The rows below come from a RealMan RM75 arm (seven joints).
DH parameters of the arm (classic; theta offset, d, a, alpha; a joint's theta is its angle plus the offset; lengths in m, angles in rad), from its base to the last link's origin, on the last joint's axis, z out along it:
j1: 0 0.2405 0 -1.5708
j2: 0 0 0 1.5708
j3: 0 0.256 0 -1.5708
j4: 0 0 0 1.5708
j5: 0 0.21 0 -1.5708
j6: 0 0 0 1.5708
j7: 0 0.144 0 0
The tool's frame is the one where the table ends.
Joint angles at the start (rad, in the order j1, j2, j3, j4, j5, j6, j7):
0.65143, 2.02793, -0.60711, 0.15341, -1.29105, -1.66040, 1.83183
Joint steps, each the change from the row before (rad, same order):
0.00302, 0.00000, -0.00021, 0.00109, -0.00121, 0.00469, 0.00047
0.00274, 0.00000, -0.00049, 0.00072, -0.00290, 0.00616, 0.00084
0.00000, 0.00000, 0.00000, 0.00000, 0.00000, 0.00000, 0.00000
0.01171, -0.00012, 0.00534, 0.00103, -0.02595, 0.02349, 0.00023
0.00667, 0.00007, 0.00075, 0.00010, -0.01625, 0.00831, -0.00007
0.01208, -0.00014, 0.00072, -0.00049, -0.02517, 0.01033, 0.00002
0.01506, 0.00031, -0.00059, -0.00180, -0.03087, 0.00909, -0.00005
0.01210, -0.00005, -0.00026, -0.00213, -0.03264, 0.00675, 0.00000
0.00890, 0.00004, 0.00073, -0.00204, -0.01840, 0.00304, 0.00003
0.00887, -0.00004, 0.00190, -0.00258, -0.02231, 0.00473, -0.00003
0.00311, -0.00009, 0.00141, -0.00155, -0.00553, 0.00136, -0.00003
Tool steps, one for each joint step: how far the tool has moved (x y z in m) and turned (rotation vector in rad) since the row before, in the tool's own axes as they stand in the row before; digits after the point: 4 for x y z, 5 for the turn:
0.0001, -0.0005, 0.0011, 0.00338, 0.00226, 0.00084
0.0003, -0.0007, 0.0010, 0.00543, 0.00361, 0.00106
0.0000, 0.0000, 0.0000, 0.00000, 0.00000, 0.00000
0.0019, -0.0027, 0.0045, 0.02056, 0.02267, -0.00062
0.0017, -0.0009, 0.0025, 0.00799, 0.01781, -0.00113
0.0024, -0.0007, 0.0045, 0.00909, 0.02994, -0.00349
0.0031, -0.0003, 0.0056, 0.00791, 0.03927, -0.00586
0.0032, -0.0004, 0.0044, 0.00794, 0.03897, -0.00598
0.0014, 0.0003, 0.0033, 0.00217, 0.02288, -0.00518
0.0015, 0.0001, 0.0032, 0.00444, 0.02507, -0.00599
-0.0001, 0.0002, 0.0012, 0.00037, 0.00597, -0.00291

